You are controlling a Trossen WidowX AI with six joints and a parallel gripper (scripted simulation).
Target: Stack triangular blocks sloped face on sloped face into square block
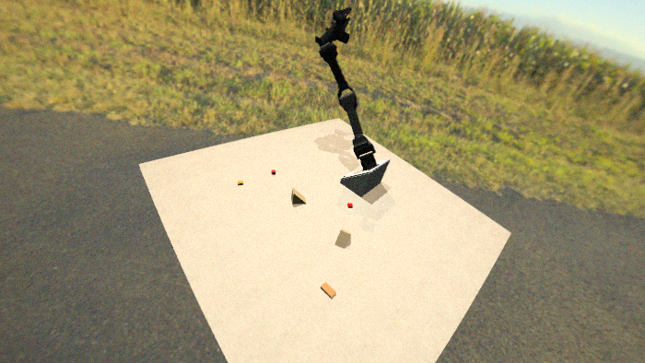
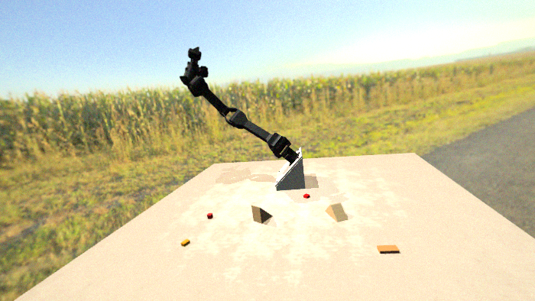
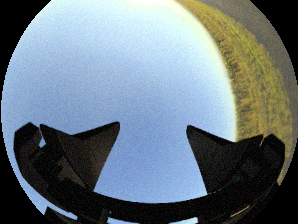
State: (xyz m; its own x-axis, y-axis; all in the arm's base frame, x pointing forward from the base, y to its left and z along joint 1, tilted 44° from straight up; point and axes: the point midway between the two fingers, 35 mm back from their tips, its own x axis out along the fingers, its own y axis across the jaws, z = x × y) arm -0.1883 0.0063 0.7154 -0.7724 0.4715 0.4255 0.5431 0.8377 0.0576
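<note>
My gripper tip is 67 cm to the right of the tan triangular block, 67 cm above it and 44 cm short of it. From my gripper tip the other things lie so: red cube (69 cm below, 48 cm ahead, 20 cm to the left); then small orange piece (69 cm below, 65 cm ahead, 20 cm to the left).
</note>
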